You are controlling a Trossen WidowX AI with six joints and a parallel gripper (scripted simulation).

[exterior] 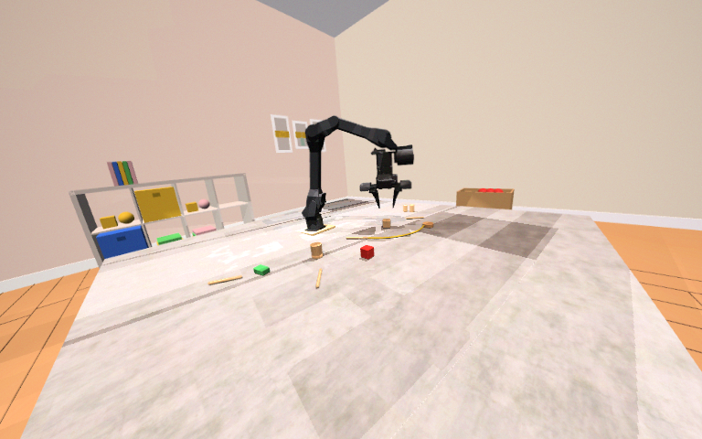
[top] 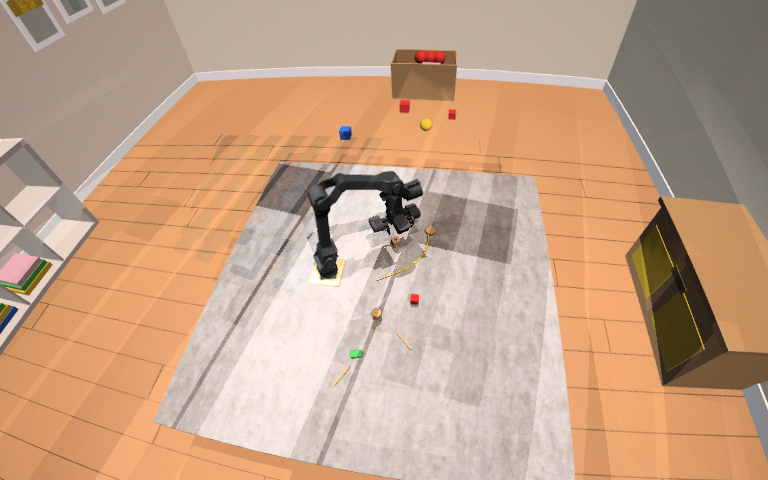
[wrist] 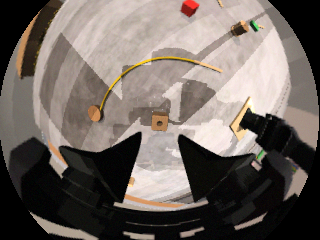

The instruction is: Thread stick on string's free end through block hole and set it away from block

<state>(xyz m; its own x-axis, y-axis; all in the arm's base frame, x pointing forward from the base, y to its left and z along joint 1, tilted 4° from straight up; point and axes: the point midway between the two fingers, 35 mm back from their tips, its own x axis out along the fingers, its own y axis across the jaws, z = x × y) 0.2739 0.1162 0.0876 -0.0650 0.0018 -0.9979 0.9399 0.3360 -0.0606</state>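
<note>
Right now the small wooden block is 6 cm below my gripper tip. From my gripper tip the other things lie so: round wooden button: 15 cm ahead, 5 cm to the left, 7 cm below; then red cube: 5 cm ahead, 26 cm to the right, 6 cm below; then loose stick: 9 cm ahead, 16 cm to the left, 7 cm below.
</note>
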